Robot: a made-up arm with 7 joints.
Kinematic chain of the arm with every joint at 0, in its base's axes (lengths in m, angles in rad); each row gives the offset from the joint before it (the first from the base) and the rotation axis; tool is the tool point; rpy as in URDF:
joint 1: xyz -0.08 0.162 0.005 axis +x
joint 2: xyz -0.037 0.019 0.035 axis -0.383 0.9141 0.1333
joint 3: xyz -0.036 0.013 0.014 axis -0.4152 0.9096 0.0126
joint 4: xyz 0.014 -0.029 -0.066 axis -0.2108 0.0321 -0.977
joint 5: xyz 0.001 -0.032 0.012 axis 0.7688 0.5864 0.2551
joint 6: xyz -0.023 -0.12 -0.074 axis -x
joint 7: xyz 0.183 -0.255 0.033 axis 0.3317 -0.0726 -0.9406
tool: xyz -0.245 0.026 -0.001 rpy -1.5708 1.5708 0
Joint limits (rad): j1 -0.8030..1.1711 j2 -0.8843..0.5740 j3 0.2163..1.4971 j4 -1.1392..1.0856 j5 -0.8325..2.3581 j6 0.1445..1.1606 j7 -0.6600..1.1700
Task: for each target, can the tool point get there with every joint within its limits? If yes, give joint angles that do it. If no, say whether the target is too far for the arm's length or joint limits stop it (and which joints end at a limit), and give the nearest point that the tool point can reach.
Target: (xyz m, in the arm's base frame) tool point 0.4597 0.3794 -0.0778
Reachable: no: joint limits stop it (at a limit: joint 1, joint 2, joint 3, joint 4, joint 7) | nearest point 0.3463 0.3384 -0.1149 | short by 0.126 m
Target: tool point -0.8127 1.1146 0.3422
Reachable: no: too far | nearest point -0.5000 0.4957 0.2952 | short by 0.695 m
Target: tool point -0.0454 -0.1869 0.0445
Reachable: yes | joints -0.5580 0.0881 0.6569 -0.5677 1.1456 0.9150 -0.2806
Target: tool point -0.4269 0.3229 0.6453
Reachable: no: joint limits stop it (at a limit: joint 2, joint 3, joint 4, joint 6, joint 7) | nearest point -0.3688 0.2946 0.5327 | short by 0.130 m
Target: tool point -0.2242 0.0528 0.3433
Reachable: yes | joints -0.1279 -0.2538 0.7434 0.2048 -0.3180 0.9023 -0.3109
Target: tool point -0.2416 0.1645 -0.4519
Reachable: yes | joints 0.8582 0.2122 0.3269 -0.4993 1.4366 0.2566 -0.4685
